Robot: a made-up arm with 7 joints.
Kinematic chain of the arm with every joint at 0, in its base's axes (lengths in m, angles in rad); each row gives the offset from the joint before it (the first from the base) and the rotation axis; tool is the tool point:
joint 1: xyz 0 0 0.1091 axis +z
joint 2: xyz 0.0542 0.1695 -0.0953 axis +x
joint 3: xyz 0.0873 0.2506 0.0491 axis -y
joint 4: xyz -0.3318 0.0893 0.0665 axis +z
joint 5: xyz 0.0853 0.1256 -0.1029 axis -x
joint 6: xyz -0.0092 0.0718 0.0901 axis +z
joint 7: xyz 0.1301 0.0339 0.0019 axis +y
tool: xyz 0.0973 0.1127 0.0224
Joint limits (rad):
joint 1: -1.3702..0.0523
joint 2: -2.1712..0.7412
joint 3: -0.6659..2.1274
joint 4: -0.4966..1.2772
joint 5: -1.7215..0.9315
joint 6: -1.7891..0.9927
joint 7: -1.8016..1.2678
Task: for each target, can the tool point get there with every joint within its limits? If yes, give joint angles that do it. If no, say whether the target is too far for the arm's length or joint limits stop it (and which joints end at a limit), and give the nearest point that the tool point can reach.
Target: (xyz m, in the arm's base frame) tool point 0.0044 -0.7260 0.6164
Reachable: no: joint limits stop it (at a limit: joint 1, joint 2, joint 3, joint 4) | nearest point 0.2183 -0.1962 0.5009 | short by 0.583 m
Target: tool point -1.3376 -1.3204 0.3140
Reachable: no: too far | nearest point -0.5531 -0.6319 -0.0792 | short by 1.115 m
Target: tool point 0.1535 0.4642 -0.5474
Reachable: yes | joints -0.2624 -1.3363 0.0401 0.2462 0.2699 -0.9081 -1.1270
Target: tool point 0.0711 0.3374 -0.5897
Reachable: yes | joints -0.4733 -1.4754 0.6272 0.6359 -0.6853 -0.4103 -0.7337
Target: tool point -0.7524 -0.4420 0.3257
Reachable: no: joint limits stop it (at a limit: joint 1, joint 2, joint 4, joint 6) | nearest point -0.6291 -0.3763 0.0012 | short by 0.353 m
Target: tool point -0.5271 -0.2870 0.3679
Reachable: no: joint limits stop it (at a limit: joint 2, joint 4, joint 5, joint 6, joint 7) | nearest point -0.5756 -0.3134 0.0189 | short by 0.353 m
